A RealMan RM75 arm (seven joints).
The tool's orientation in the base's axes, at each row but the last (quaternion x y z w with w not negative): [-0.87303 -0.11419 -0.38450 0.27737]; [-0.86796 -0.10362 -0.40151 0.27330]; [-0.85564 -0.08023 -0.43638 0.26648]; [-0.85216 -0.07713 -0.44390 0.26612]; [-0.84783 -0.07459 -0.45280 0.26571]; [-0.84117 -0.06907 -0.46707 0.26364]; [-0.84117 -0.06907 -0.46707 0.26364]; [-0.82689 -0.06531 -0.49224 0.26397]
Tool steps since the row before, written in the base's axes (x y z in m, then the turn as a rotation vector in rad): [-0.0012 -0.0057 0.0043 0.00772 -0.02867 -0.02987]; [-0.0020 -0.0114 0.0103 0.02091 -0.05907 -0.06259]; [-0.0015 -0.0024 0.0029 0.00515 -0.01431 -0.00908]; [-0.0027 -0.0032 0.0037 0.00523 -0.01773 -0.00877]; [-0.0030 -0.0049 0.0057 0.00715 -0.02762 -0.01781]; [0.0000 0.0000 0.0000 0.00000 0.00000 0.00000]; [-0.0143 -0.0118 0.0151 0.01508 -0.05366 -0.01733]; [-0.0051 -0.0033 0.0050 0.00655 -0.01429 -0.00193]
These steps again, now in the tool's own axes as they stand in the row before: [0.0024 0.0025 -0.0064 -0.01631 0.03854 0.00473]; [0.0069 0.0046 -0.0131 -0.03111 0.08181 0.01351]; [0.0016 0.0004 -0.0037 -0.00268 0.01750 0.00043]; [0.0017 0.0003 -0.0053 -0.00203 0.02031 -0.00144]; [0.0034 0.0009 -0.0073 -0.00709 0.03286 -0.00111]; [0.0000 0.0000 0.0000 0.00000 0.00000 0.00000]; [0.0060 -0.0009 -0.0231 0.00109 0.05772 -0.00860]; [0.0022 -0.0009 -0.0075 0.00385 0.01530 -0.00133]
